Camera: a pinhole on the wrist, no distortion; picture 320 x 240 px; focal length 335.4 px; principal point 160.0 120.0 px. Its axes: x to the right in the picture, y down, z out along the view. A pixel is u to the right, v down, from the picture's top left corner.
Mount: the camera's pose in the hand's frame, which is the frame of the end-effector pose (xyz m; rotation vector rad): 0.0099 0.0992 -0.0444 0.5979 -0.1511 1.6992
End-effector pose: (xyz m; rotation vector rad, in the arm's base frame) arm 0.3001 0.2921 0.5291 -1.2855 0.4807 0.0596
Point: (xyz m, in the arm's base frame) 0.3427 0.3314 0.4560
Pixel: 167.1 54.0
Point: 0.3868 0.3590 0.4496
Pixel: 199.6 13.1
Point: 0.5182 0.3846 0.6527
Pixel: 29.7 113.2
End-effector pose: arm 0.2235 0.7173 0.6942 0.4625 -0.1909 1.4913
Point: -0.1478 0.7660 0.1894
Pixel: behind the camera
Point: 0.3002 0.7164 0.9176
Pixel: 152.0 128.3
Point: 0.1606 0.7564 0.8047
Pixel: 247.6 38.3
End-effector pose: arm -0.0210 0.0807 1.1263 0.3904 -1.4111 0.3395
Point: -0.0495 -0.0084 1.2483
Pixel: 9.7 57.4
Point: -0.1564 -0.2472 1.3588
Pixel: 63.7 88.7
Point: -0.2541 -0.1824 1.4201
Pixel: 145.9 54.1
